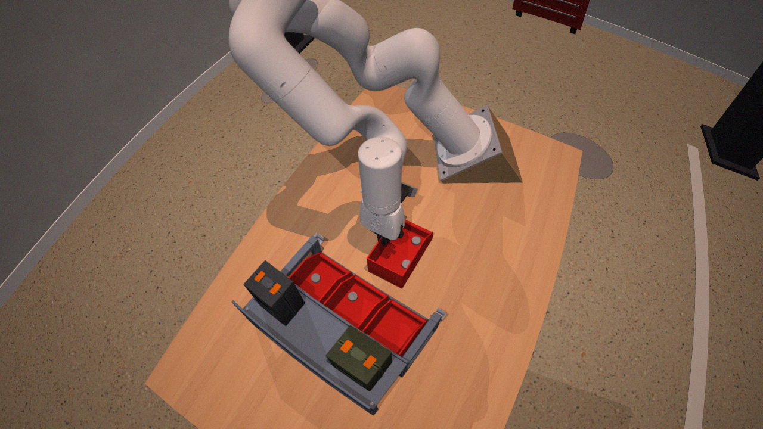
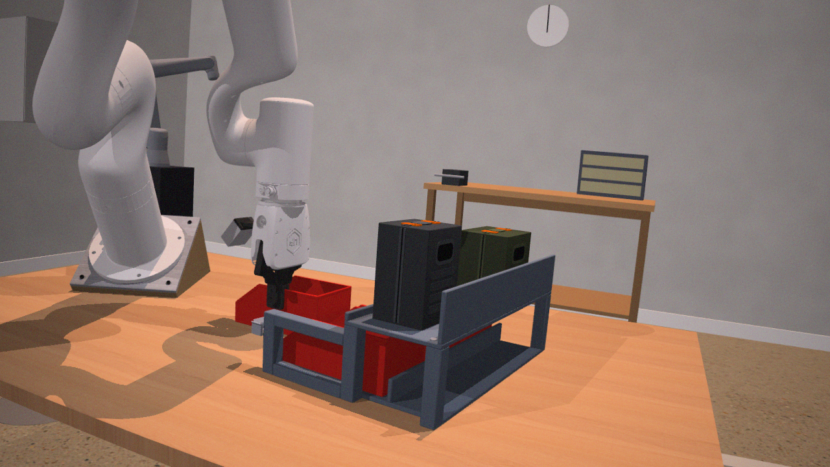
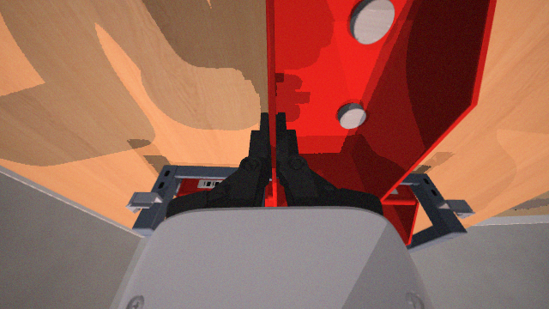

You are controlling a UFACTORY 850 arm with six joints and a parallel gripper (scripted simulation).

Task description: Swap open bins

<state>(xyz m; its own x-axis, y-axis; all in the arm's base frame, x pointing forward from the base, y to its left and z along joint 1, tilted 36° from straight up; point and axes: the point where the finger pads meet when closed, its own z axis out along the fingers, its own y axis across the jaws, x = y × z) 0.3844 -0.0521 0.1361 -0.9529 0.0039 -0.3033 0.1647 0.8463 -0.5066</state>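
Right now my hand is 12 cm short of the shelf front lip, 2 cm to the right of it and 5 cm above it. Round my hand: grey back panel 38 cm ahead, 5 cm to the right, 7 cm above; black case 27 cm ahead, 14 cm to the right, 10 cm above; green case 34 cm ahead, 8 cm to the left, 9 cm above.
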